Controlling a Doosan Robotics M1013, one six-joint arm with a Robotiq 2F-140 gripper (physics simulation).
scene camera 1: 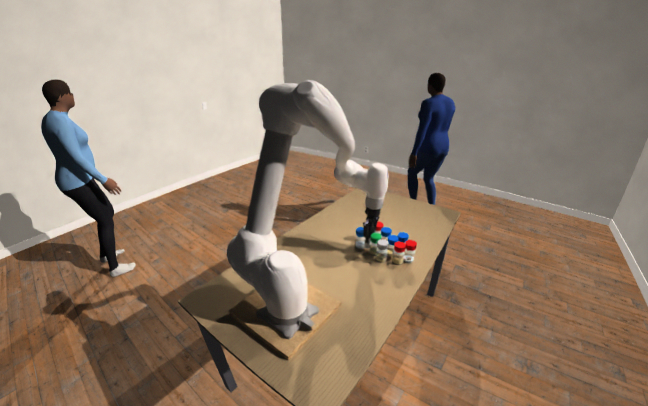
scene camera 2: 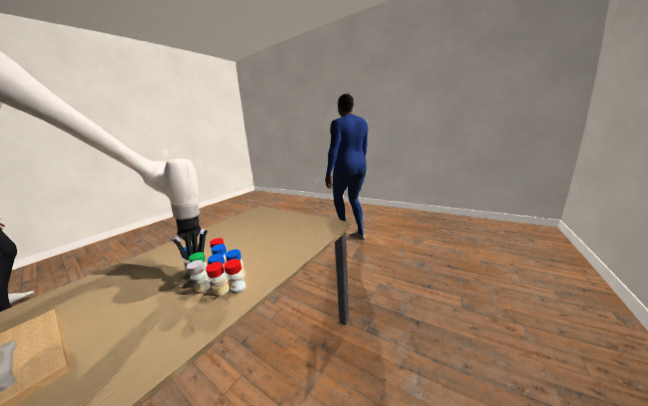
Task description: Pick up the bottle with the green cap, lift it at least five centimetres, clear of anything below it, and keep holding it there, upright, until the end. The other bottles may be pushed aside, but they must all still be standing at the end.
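Pixels of known places: gripper, fingertip midpoint: [scene camera 1: 367, 247]; arm's base at its link origin: [scene camera 1: 287, 313].
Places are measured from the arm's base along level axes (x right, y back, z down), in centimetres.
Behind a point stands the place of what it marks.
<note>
The bottle with the green cap [scene camera 1: 376, 238] @(x 7.5, y -56.2, z -7.9 cm) [scene camera 2: 197, 257] @(x 7.9, y -57.9, z -8.0 cm) stands upright on the table in the cluster; its lower part is largely hidden by the grey-capped bottle [scene camera 1: 382, 245] @(x 12.6, y -52.8, z -7.8 cm) [scene camera 2: 195, 267] @(x 14.0, y -54.1, z -8.0 cm). My gripper [scene camera 1: 369, 240] @(x 1.6, y -58.3, z 1.1 cm) [scene camera 2: 192, 254] points down with its fingers drawn together, and no bottle shows between them. In scene camera 1 the fingers are just left of the green cap, beside a blue-capped bottle [scene camera 1: 360, 232] @(x -2.0, y -56.6, z -7.8 cm). In scene camera 2 they are behind the green cap, which hides the tips. The green-capped bottle is not lifted.
Red-capped bottles [scene camera 1: 399, 247] @(x 20.2, y -55.8, z -7.9 cm) [scene camera 2: 215, 270] @(x 21.8, y -57.1, z -7.8 cm) and more blue-capped bottles [scene camera 1: 403, 236] @(x 17.9, y -65.8, z -7.9 cm) [scene camera 2: 233, 255] @(x 19.2, y -65.9, z -8.0 cm) stand close to the right. A red cap [scene camera 1: 379, 226] @(x 3.3, y -67.4, z -7.9 cm) [scene camera 2: 216, 242] @(x 3.0, y -68.5, z -8.0 cm) shows behind. One person [scene camera 1: 437, 125] [scene camera 2: 349, 145] stands beyond the table [scene camera 1: 320, 255] @(x -15.1, y -39.8, z 2.5 cm) [scene camera 2: 295, 220] @(x 0.2, y -120.8, z 2.5 cm), another [scene camera 1: 67, 145] to its left.
</note>
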